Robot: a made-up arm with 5 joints. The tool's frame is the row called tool. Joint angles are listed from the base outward. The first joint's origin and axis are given. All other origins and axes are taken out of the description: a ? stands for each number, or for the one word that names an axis. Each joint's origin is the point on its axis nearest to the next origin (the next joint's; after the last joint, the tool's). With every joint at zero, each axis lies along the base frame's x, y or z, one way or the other. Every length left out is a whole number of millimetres.
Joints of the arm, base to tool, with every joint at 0 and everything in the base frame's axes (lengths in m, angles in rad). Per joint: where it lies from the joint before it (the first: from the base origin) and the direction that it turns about. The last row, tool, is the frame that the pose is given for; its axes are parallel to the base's.
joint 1: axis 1 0 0 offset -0.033 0 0.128
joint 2: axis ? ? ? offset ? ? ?
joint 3: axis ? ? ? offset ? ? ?
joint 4: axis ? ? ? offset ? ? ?
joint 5: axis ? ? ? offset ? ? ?
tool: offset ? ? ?
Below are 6 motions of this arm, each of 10 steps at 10 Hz.
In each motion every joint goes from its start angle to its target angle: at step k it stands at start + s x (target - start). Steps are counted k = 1, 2, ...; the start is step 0. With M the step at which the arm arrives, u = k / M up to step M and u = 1 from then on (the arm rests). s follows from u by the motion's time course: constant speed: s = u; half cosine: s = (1 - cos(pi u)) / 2; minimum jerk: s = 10 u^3 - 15 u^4 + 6 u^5.
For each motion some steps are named. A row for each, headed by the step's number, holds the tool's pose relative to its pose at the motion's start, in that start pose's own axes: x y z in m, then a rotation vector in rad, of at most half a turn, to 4 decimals.
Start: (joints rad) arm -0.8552 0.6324 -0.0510 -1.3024 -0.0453
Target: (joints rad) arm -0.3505 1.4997 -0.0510 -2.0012 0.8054
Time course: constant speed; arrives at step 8
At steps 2, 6, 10:
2: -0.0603 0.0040 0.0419 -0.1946 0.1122 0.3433
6: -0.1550 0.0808 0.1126 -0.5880 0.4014 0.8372
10: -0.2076 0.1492 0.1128 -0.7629 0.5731 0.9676

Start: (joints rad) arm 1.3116 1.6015 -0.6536 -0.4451 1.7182
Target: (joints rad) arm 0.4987 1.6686 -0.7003 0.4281 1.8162
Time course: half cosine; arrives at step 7
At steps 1, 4, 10:
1: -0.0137 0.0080 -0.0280 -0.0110 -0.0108 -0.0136
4: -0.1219 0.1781 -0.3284 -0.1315 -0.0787 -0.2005
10: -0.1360 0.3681 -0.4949 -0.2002 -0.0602 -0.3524

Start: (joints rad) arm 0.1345 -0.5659 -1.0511 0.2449 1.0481
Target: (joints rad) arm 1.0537 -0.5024 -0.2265 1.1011 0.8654
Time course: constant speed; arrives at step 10
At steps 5, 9, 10:
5: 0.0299 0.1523 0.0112 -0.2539 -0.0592 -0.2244
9: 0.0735 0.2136 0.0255 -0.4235 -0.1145 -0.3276
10: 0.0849 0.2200 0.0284 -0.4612 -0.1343 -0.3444

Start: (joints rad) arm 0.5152 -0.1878 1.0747 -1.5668 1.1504
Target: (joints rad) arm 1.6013 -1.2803 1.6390 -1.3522 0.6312
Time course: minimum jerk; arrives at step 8
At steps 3, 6, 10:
3: -0.0160 -0.1753 0.0469 0.2394 0.0892 -0.0144
6: 0.3418 -0.5066 0.1656 0.4302 0.7659 -0.0705
10: 0.4465 -0.5246 0.1649 0.3847 0.9116 -0.0752

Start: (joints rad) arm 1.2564 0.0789 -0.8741 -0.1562 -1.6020
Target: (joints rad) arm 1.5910 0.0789 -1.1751 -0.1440 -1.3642
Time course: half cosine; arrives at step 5
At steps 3, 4, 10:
3: -0.0988 -0.0814 0.1171 0.0367 0.4079 0.2306
4: -0.1219 -0.1137 0.1662 0.0668 0.5631 0.3157
10: -0.1286 -0.1260 0.1851 0.0806 0.6222 0.3474

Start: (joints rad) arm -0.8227 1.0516 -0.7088 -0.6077 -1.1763
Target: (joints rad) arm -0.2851 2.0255 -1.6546 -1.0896 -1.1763
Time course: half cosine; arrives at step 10
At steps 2, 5, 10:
2: -0.0729 -0.0097 -0.0145 -0.0576 0.0601 0.1471
5: -0.3369 -0.1307 -0.0946 -0.4106 0.2425 0.7352
10: -0.5036 -0.3811 -0.2330 -1.0643 0.3176 1.2966

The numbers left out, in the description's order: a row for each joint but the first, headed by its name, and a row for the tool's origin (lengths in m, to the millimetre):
joint 2: axis 0 0 1, xyz 0 0.124 -0.015
joint 3: axis -1 0 0, xyz 0.499 0.276 0
joint 4: axis 0 -1 0, xyz 0 -0.269 -0.088
joint 5: axis 0 0 1, xyz 0.075 0 0.016
tool: xyz -0.371 0.058 0

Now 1 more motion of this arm.
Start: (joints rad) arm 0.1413 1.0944 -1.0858 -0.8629 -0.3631
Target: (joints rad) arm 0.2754 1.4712 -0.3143 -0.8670 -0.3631
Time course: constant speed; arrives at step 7
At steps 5, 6, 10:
5: -0.0703 0.1369 -0.0596 -0.5416 -0.0595 -0.2271
6: -0.0865 0.1627 -0.0782 -0.6519 -0.0906 -0.2665
10: -0.1034 0.1871 -0.0994 -0.7617 -0.1284 -0.3040

